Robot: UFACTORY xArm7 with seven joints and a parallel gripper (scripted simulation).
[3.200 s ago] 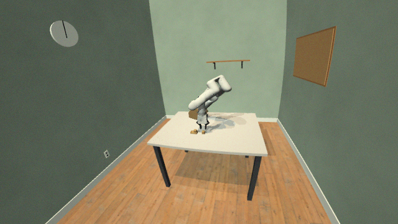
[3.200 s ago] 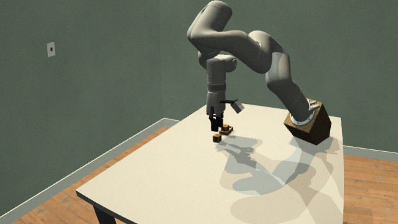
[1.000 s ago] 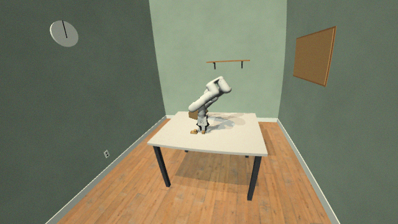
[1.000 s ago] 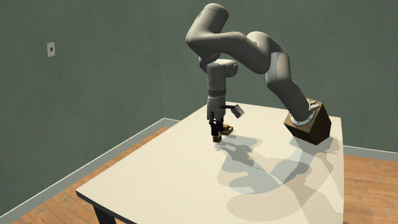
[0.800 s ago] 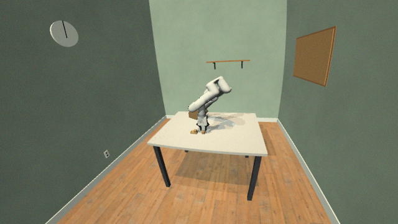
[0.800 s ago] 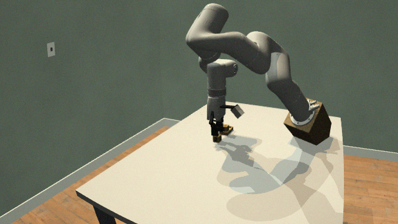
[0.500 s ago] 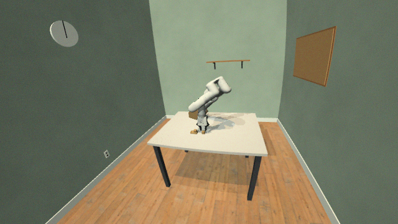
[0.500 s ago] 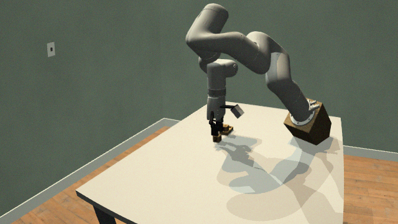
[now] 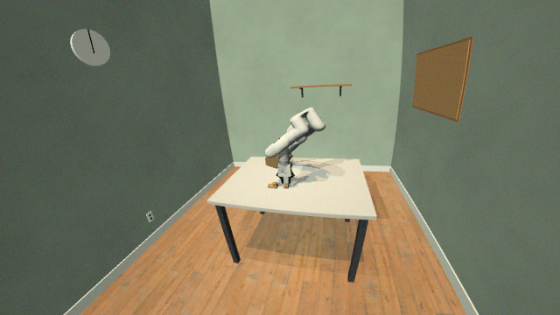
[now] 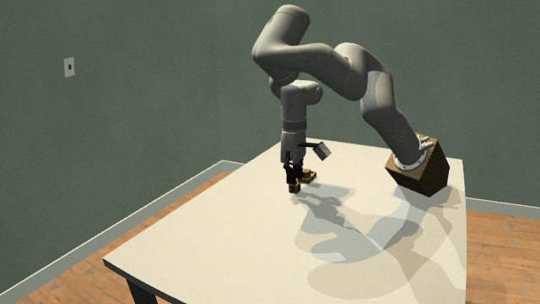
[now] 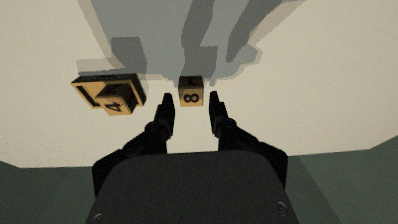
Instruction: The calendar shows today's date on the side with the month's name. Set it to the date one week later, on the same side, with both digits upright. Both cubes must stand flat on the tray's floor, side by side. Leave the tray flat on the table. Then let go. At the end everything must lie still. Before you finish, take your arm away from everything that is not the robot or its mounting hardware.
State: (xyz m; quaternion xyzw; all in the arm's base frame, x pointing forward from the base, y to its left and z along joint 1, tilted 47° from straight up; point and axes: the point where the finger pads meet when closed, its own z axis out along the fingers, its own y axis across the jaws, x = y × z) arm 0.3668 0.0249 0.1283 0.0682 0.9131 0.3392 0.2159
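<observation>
Now: the digit cube 4 cm below my hand. From my hand the other things lie so: wooden calendar tray: 11 cm to the right, 5 cm below.
</observation>
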